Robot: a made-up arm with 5 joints. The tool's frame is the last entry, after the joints.
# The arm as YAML. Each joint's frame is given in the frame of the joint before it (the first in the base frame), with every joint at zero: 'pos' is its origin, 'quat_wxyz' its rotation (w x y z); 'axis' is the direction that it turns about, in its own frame. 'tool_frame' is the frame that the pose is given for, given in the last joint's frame.
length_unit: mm
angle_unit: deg
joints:
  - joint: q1
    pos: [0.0, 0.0, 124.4]
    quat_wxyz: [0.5, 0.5, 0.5, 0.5]
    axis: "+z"
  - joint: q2
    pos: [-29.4, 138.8, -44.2]
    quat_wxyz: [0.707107, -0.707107, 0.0, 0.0]
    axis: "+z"
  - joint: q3
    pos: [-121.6, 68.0, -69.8]
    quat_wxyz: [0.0, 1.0, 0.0, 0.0]
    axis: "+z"
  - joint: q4
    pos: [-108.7, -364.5, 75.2]
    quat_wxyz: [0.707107, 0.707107, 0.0, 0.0]
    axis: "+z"
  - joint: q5
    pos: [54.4, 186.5, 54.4]
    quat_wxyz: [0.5, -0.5, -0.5, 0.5]
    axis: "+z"
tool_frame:
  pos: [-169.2, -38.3, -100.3]
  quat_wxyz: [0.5, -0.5, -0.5, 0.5]
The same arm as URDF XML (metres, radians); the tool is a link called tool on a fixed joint. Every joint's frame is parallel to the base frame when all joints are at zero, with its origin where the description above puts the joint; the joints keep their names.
<robot name="arm">
<link name="base_link"/>
<link name="link1"/>
<link name="link2"/>
<link name="link3"/>
<link name="link4"/>
<link name="link5"/>
<link name="tool"/>
<joint name="q1" type="continuous"><parent link="base_link"/><child link="link1"/><origin xyz="0 0 0.1244"/><axis xyz="1 0 0"/></joint>
<joint name="q2" type="continuous"><parent link="link1"/><child link="link2"/><origin xyz="-0.0442 -0.0294 0.1388"/><axis xyz="0 0 1"/></joint>
<joint name="q3" type="continuous"><parent link="link2"/><child link="link3"/><origin xyz="-0.068 -0.1216 -0.0698"/><axis xyz="0 0 -1"/></joint>
<joint name="q4" type="continuous"><parent link="link3"/><child link="link4"/><origin xyz="-0.3645 -0.1087 -0.0752"/><axis xyz="-1 0 0"/></joint>
<joint name="q5" type="continuous"><parent link="link4"/><child link="link5"/><origin xyz="-0.0544 0.0544 -0.1865"/><axis xyz="0 -1 0"/></joint>
<joint name="tool_fixed" type="fixed"><parent link="link5"/><child link="tool"/><origin xyz="-0.0383 0.1003 0.1692"/></joint>
</robot>

